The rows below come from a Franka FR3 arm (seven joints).
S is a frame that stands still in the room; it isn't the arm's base.
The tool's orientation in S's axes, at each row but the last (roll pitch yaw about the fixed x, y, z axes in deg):
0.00, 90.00, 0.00
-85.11, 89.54, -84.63
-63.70, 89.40, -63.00
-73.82, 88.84, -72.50
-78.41, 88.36, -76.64
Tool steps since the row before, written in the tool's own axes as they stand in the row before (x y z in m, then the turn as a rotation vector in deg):
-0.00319, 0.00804, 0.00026, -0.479, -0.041, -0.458
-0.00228, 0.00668, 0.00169, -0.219, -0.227, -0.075
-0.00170, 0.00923, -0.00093, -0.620, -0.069, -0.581
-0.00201, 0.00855, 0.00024, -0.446, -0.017, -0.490
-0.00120, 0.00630, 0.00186, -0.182, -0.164, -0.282
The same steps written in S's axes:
0.00026, 0.00804, 0.00319, -0.458, -0.041, 0.479
0.00163, 0.00671, 0.00223, -0.073, -0.226, 0.221
-0.00105, 0.00923, 0.00161, -0.583, -0.070, 0.618
0.00003, 0.00859, 0.00184, -0.492, -0.020, 0.443
0.00166, 0.00639, 0.00103, -0.278, -0.168, 0.185

